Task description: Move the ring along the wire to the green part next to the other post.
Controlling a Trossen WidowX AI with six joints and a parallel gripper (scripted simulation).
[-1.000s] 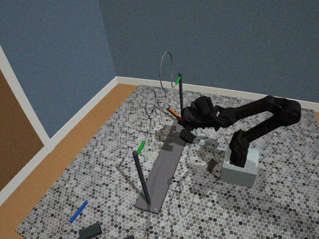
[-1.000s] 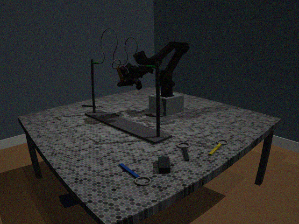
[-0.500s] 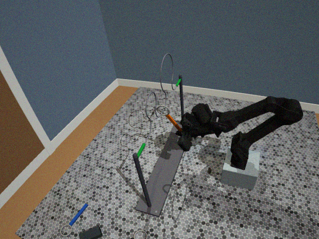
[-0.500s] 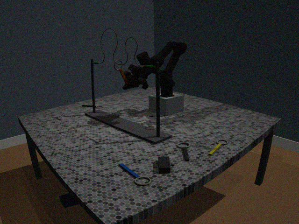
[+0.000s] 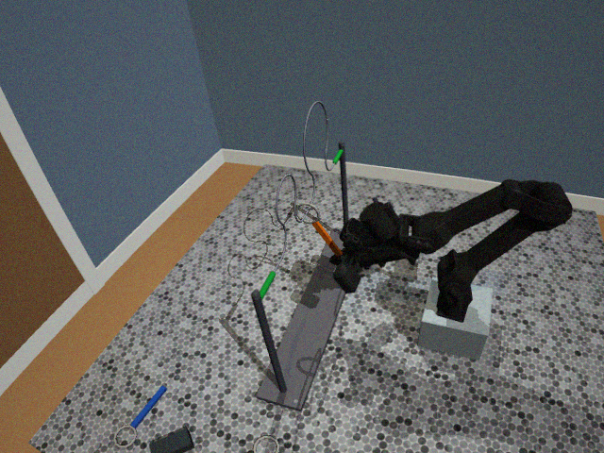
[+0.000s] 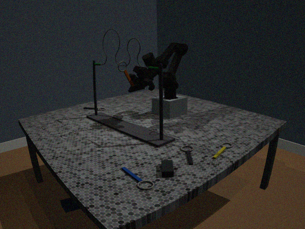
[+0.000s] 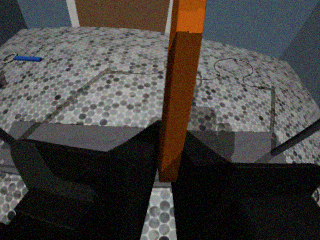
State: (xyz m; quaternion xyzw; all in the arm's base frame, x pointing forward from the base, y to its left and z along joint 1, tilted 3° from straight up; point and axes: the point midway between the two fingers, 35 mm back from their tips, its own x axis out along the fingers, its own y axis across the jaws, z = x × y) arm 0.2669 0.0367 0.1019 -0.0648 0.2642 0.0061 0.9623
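Right now my gripper tip is 10 cm below the orange-handled ring, 2 cm short of it and 1 cm to the right of it. From my gripper tip the other things lie so: yellow-handled ring: 52 cm to the left, 18 cm below, 15 cm behind; then blue-handled ring: 50 cm to the left, 27 cm ahead, 18 cm below; then dark block: 51 cm to the left, 17 cm below, 15 cm ahead.
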